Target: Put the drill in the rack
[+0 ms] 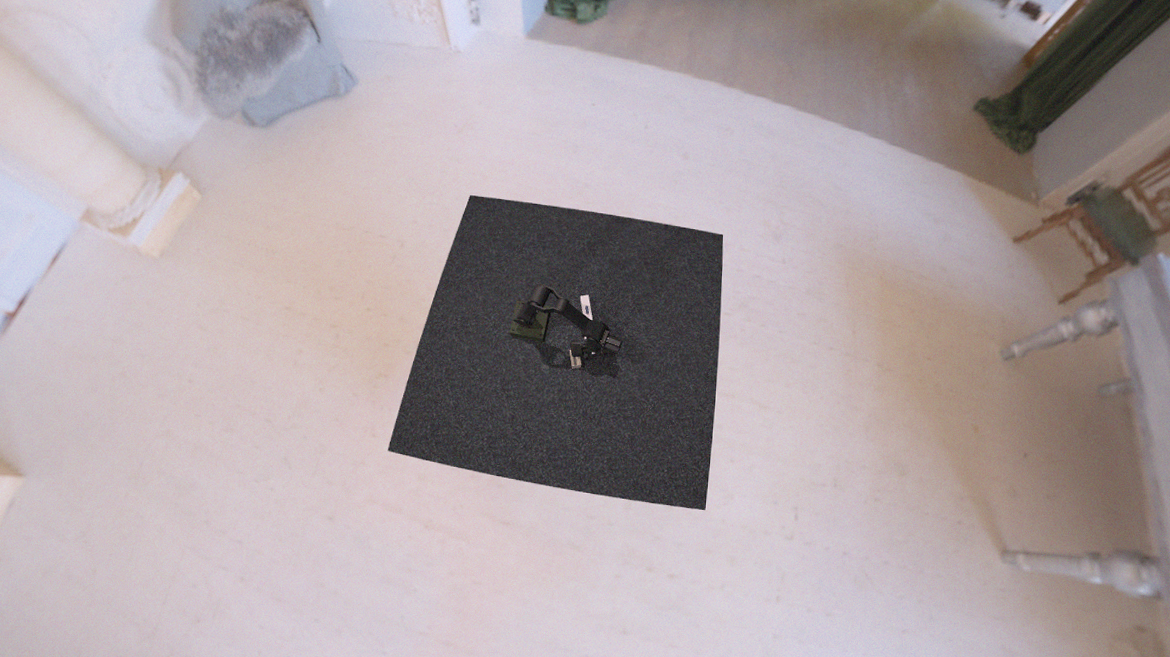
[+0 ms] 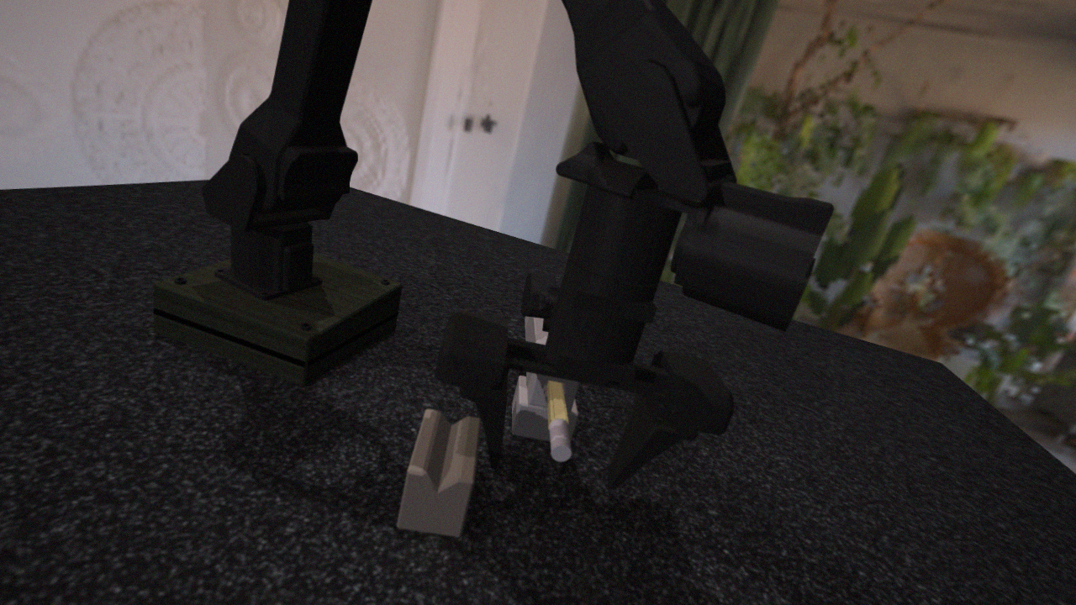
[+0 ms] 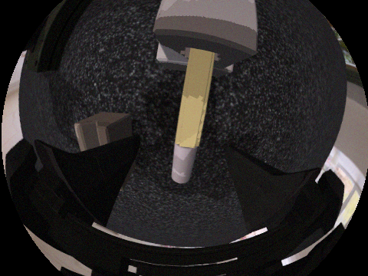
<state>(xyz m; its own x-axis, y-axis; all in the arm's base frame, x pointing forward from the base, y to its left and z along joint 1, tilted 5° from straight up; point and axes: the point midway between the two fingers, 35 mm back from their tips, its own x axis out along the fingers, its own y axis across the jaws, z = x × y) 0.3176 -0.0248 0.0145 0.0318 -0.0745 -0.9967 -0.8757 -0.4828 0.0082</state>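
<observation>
Right now my gripper tip is 40 mm to the right of the drill, 30 mm below it and 30 mm past it. Round my gripper tip: dark key 150 mm to the left, 90 mm behind, 30 mm above; then grey holder block 130 mm to the left, 70 mm behind, 20 mm above; then grey v-groove rack 60 mm behind, 50 mm to the right.
</observation>
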